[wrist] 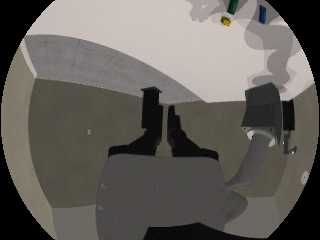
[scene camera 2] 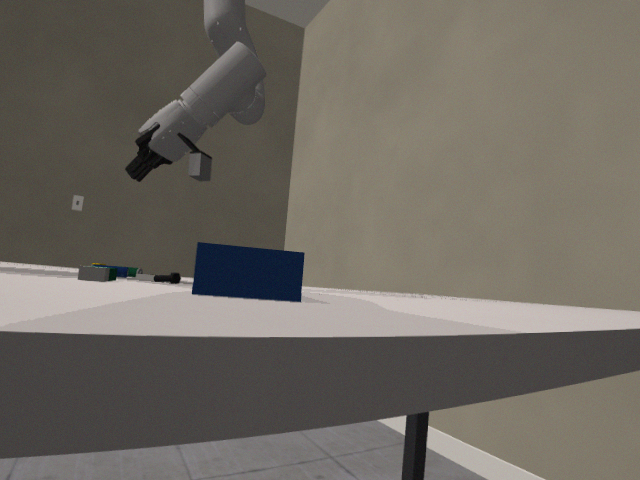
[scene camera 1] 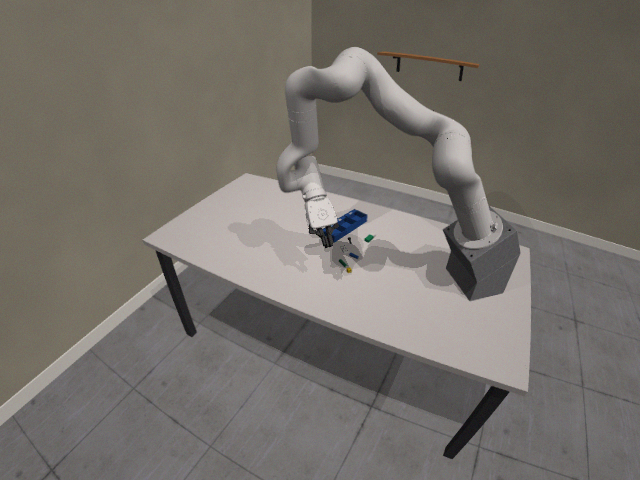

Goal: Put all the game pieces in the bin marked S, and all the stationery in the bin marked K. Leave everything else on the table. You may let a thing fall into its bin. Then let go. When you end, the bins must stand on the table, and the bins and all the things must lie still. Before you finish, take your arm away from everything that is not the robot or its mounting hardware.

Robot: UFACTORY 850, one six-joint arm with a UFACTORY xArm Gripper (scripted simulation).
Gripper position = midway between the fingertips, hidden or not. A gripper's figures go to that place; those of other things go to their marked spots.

The gripper (scene camera 2: pixel 131 175): 0.83 m from the lens. A blue bin (scene camera 2: pixel 220 270) is 0.30 m from the lens.
